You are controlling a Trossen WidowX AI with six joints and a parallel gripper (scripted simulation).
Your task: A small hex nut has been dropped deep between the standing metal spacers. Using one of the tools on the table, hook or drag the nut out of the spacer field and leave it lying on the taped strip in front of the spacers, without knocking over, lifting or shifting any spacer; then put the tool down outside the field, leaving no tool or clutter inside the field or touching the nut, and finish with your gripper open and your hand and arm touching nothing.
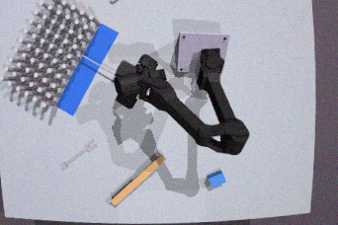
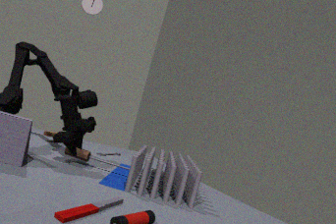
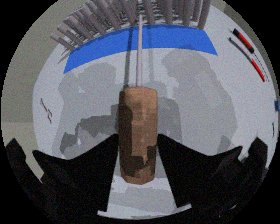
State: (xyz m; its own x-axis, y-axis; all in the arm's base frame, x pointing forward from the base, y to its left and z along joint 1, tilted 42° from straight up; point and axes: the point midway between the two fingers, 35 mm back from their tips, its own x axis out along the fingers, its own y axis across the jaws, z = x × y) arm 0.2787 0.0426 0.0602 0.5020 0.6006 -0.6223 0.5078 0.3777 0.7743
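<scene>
Right now the blue taped strip is 170 mm ahead of my gripper tip, 60 mm to the right of it and 40 mm below it. From my gripper tip the other things lie so: wrench 230 mm ahead, 260 mm to the left, 30 mm below; hex nut 280 mm ahead, 180 mm to the right, 30 mm below; brown-handled hook tool 90 mm ahead, 60 mm to the right.
</scene>
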